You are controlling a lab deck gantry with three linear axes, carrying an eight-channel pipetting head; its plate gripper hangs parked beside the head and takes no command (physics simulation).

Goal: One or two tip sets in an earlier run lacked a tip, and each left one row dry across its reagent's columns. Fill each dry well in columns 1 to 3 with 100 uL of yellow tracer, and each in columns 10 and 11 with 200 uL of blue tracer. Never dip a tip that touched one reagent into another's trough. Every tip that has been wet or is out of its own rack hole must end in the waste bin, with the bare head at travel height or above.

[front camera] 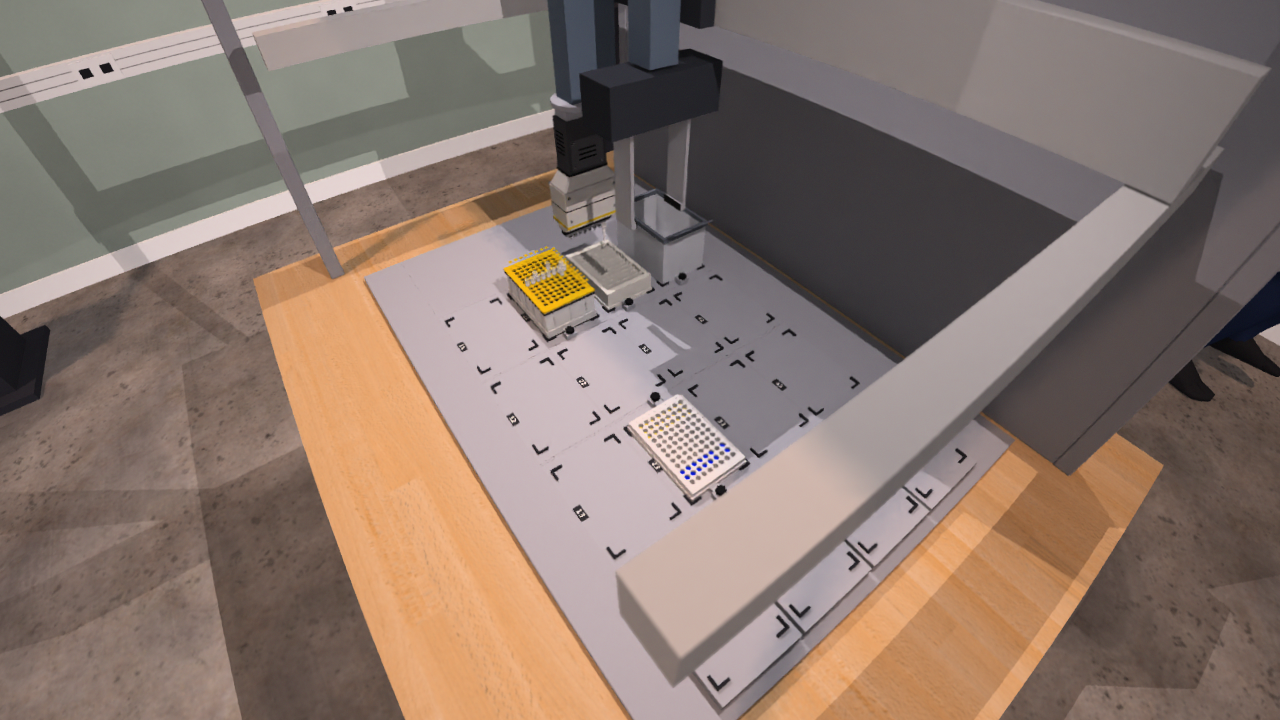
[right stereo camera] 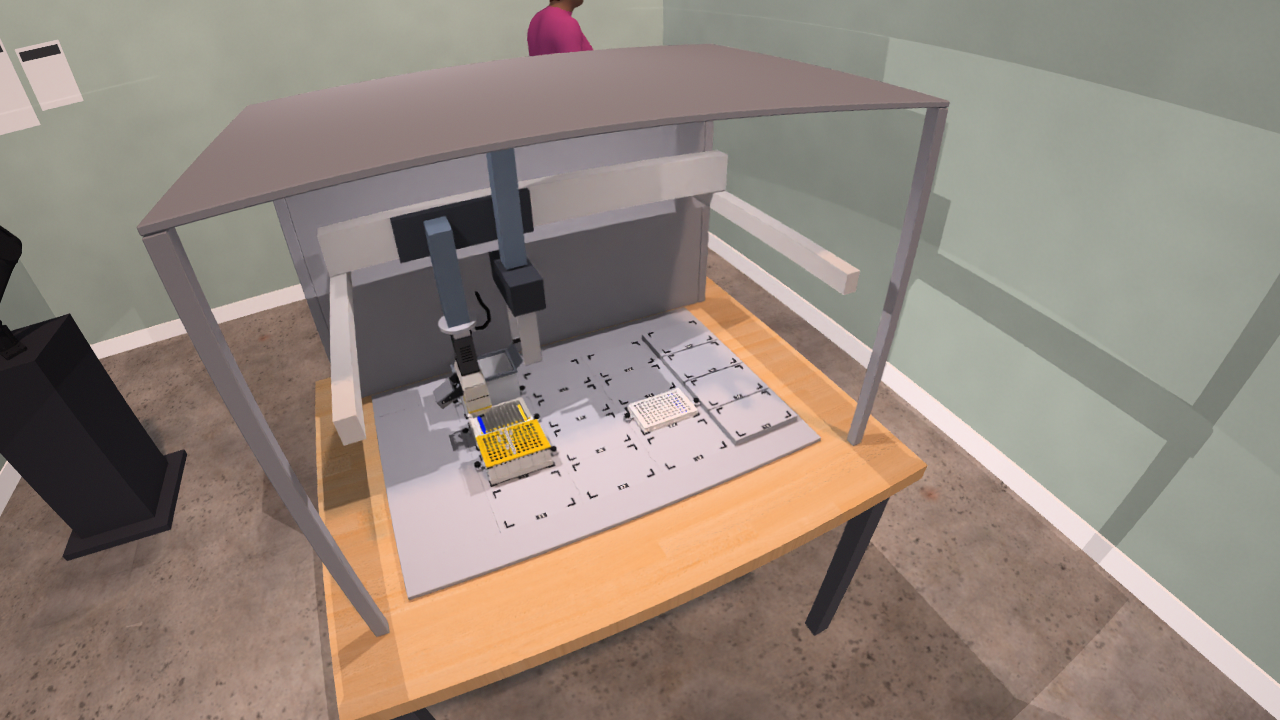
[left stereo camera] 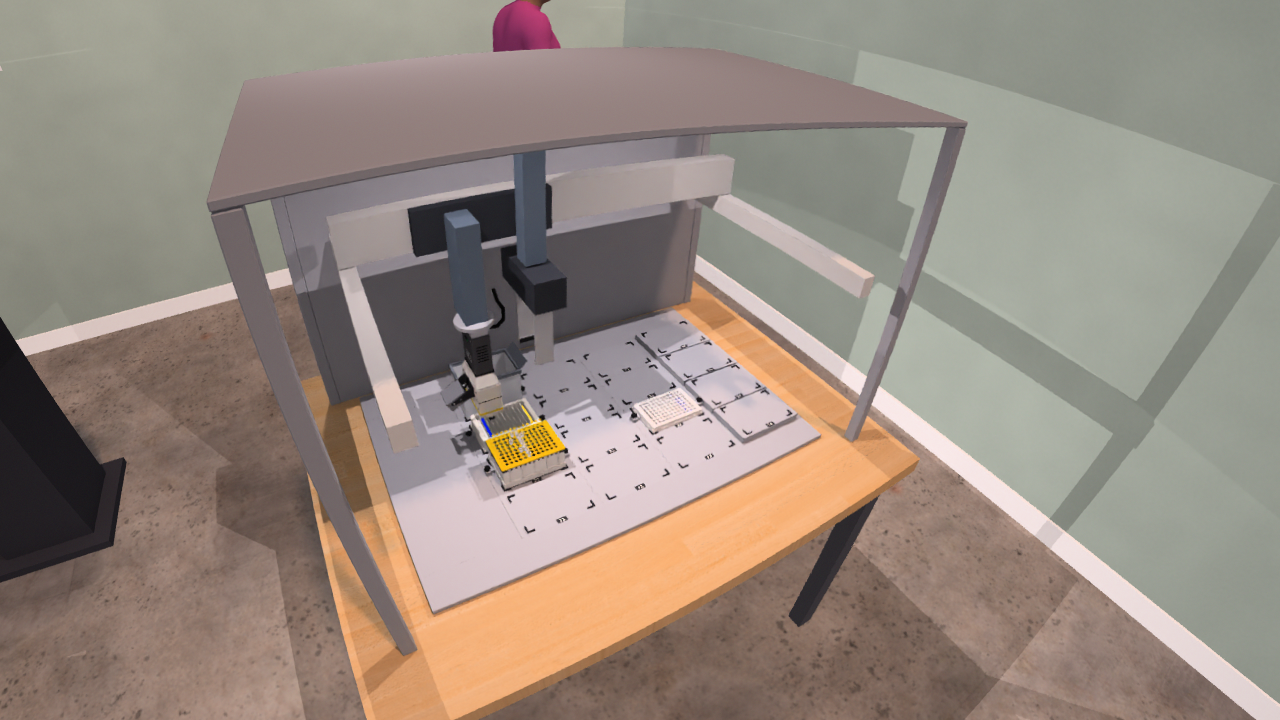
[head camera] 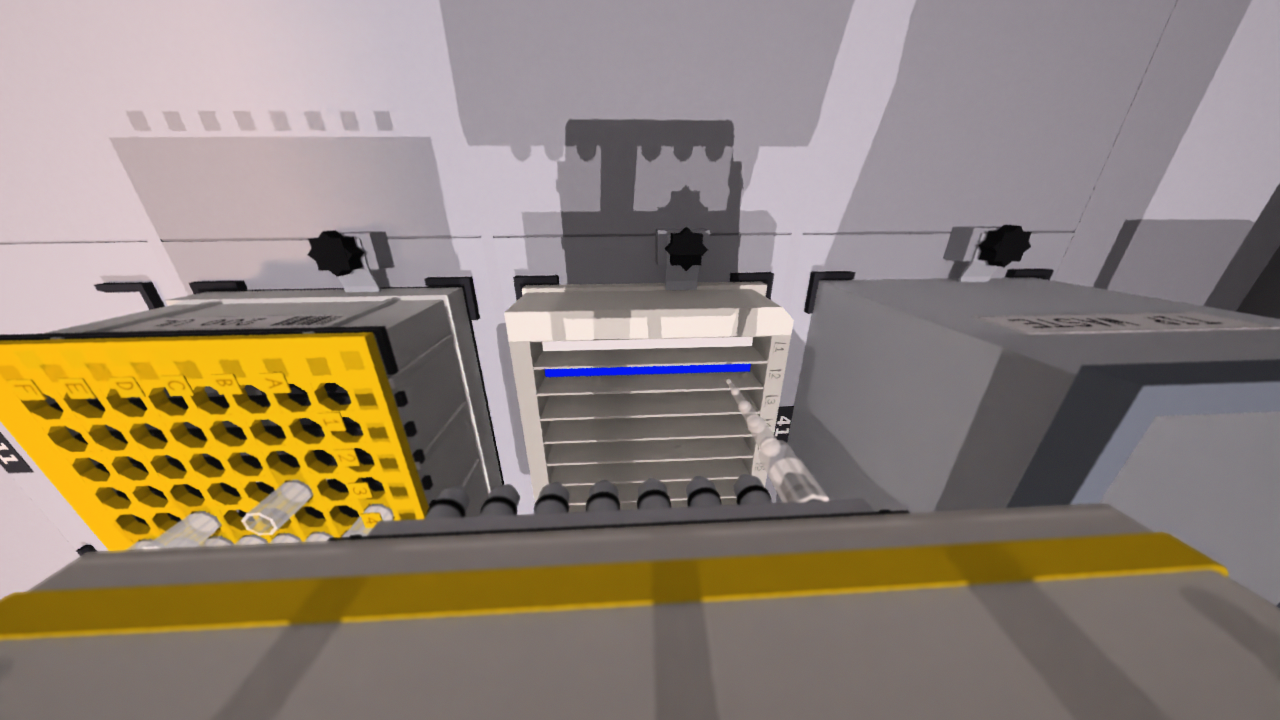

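The pipetting head point(front camera: 583, 204) point(head camera: 626, 626) point(left stereo camera: 484, 394) point(right stereo camera: 473, 394) hangs over the reservoir point(front camera: 637, 291) point(head camera: 648, 324). A clear tip point(head camera: 760, 431) is on its end channel at the right in the head view; the other visible nozzles are bare. The blue trough point(head camera: 648, 370) shows near the tip's end; whether they touch cannot be told. The yellow tip rack point(front camera: 577, 302) point(head camera: 210, 447) point(left stereo camera: 547, 456) holds several tips. The white well plate point(front camera: 686, 445) point(left stereo camera: 668, 410) point(right stereo camera: 662, 411) has blue and yellow wells; dry wells are too small to tell. My gripper point(front camera: 651, 214) hangs parked, open and empty.
The grey waste bin point(front camera: 669, 257) point(head camera: 895, 394) stands right beside the reservoir in the head view, with the rack on the other side. Black clamp knobs point(head camera: 335, 252) point(head camera: 685, 248) point(head camera: 1004, 245) stand beside the three holders. A light rail point(front camera: 850, 420) crosses the deck's foreground in the front view.
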